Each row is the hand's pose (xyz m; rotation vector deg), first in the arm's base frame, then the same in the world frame.
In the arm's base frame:
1: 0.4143 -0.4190 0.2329 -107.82 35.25 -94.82
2: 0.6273 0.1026 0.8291 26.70 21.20 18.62
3: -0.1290 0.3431 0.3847 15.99 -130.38 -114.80
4: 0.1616 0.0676 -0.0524 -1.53 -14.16 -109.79
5: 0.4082 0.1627 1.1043 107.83 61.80 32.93
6: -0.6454 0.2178 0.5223 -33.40 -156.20 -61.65
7: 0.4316 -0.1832 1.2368 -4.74 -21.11 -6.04
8: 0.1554 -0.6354 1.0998 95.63 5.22 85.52
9: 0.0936 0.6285 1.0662 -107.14 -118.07 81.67
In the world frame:
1: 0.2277 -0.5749 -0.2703 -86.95 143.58 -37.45
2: 0.8739 -1.0546 -0.1115 88.12 41.24 -48.71
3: 0.8434 -0.3008 0.3967 92.23 52.98 139.39
4: 0.5837 -0.1002 -0.0970 -26.53 78.53 -154.05
5: 0.9201 -1.1949 0.2134 -174.11 -2.00 30.07
6: 0.6161 -0.2479 0.8935 -104.24 -57.68 -84.64
7: 0.6167 -1.4081 0.1969 28.72 34.89 -70.99
8: 0.0938 -1.2908 0.3084 130.54 -54.06 -4.43
9: 1.2799 -0.9189 0.5476 -72.10 -43.04 37.31

